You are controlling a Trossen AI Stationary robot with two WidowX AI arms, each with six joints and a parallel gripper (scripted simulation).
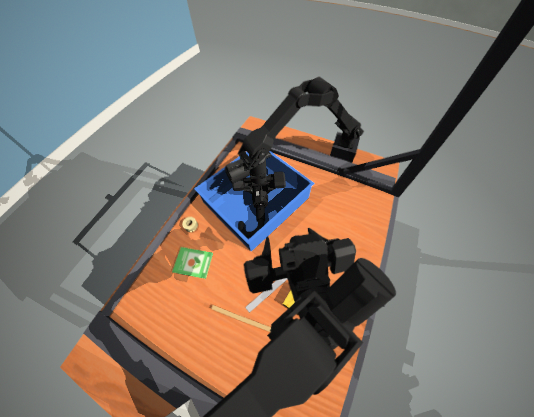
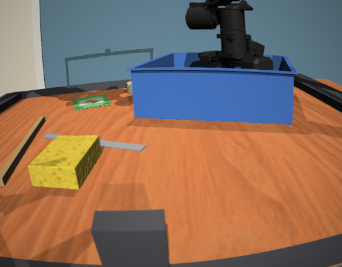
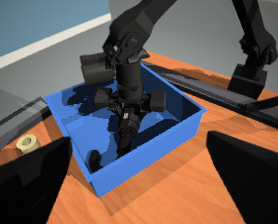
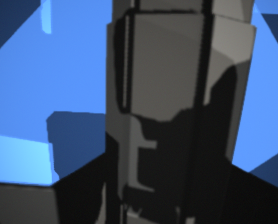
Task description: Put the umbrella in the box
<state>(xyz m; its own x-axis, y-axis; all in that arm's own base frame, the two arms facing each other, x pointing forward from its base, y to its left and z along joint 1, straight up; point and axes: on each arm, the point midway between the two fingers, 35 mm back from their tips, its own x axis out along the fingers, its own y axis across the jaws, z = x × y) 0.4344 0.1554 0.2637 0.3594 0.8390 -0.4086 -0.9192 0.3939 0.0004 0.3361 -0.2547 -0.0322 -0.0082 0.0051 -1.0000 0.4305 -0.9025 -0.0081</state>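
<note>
Right now my right hand is 30 mm to the right of the blue storage box and 10 mm below it. Round my right hand: grey strip 220 mm behind, 270 mm to the left, 40 mm below; then wooden stick 240 mm behind, 390 mm to the left, 40 mm below; then folded black umbrella 10 mm ahead, 30 mm to the left, 20 mm below.
</note>
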